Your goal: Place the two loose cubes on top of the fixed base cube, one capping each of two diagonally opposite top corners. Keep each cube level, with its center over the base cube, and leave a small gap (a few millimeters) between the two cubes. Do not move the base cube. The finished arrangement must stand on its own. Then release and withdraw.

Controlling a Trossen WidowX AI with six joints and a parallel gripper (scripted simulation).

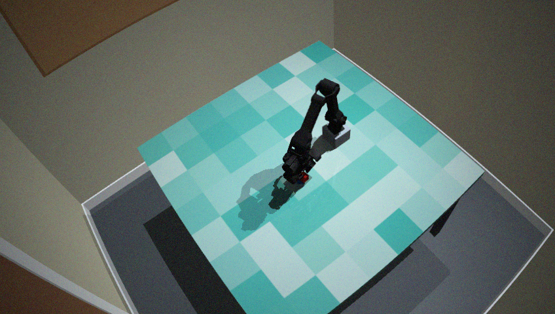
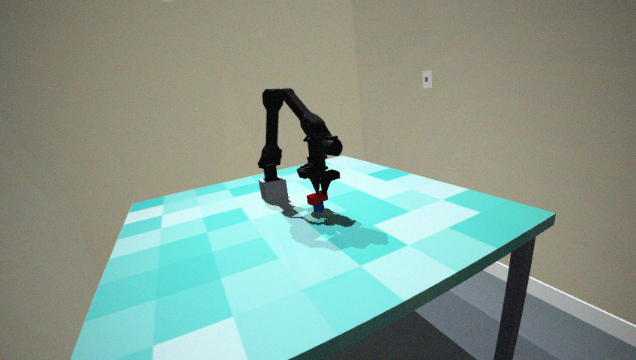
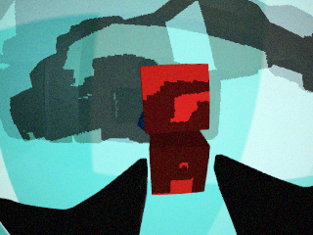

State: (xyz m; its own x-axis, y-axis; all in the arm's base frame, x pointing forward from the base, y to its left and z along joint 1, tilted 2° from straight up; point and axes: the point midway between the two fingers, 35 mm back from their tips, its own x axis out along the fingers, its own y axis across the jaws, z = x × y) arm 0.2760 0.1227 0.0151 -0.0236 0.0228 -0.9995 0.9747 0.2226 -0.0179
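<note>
The blue cube is 4 cm below my gripper tip, 2 cm to the right of it and 1 cm ahead of it.
</note>
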